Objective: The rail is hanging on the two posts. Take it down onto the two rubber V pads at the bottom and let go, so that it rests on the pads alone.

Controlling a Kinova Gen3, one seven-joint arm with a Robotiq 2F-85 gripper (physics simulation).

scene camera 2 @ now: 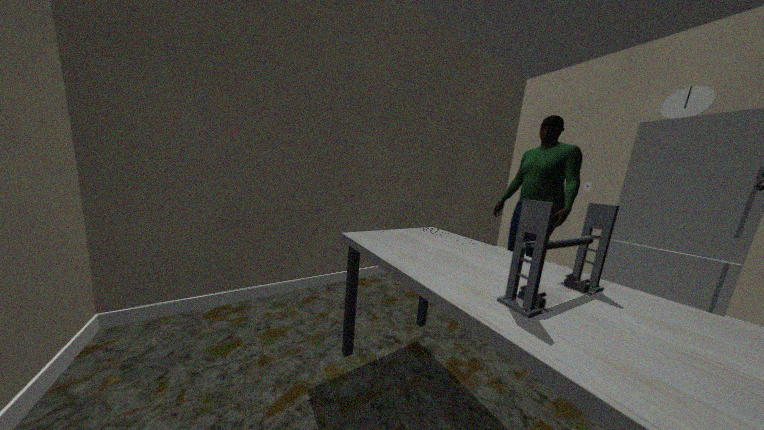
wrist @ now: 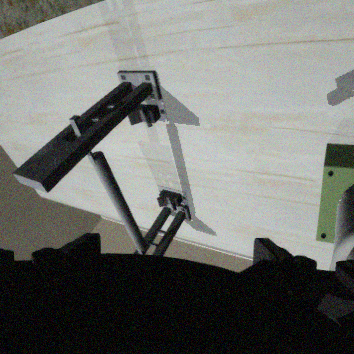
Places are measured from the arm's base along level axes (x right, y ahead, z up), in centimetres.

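Pixels of known places: gripper, fingertip midpoint: (wrist: 175,253).
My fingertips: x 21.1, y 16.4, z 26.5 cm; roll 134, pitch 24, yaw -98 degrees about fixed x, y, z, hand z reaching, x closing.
Behind a point stands the place of what it marks.
The dark rail (scene camera 2: 569,243) @[x -10.0, y 42.5, z 8.4 cm] (wrist: 117,195) @[x -3.3, y 42.8, z 8.6 cm] hangs level between the upper parts of two upright posts, well above the table. One post (scene camera 2: 536,214) (wrist: 55,165) is nearer in both views; the other post (scene camera 2: 601,216) (wrist: 173,232) stands behind it. At the feet, on the inner sides, sit the dark pads, one by the nearer post (scene camera 2: 539,300) (wrist: 145,116) and one by the farther post (scene camera 2: 573,281) (wrist: 171,199). My gripper (wrist: 175,253) @[x 21.1, y 16.4, z 26.5 cm] is open and empty; it is apart from the rail, whose far end shows beyond the gap between the fingers. The gripper does not show in scene camera 2.
The posts stand on the pale table (scene camera 2: 427,261) @[x -33.0, y 78.6, z -9.4 cm] (wrist: 260,90) @[x 12.4, y 20.2, z -9.4 cm]. A green block (wrist: 328,200) @[x -0.4, y 6.0, z -0.4 cm] with dark holes lies at the right in the wrist view, beside a grey rounded part (wrist: 345,230). A person in green (scene camera 2: 550,170) stands behind the table.
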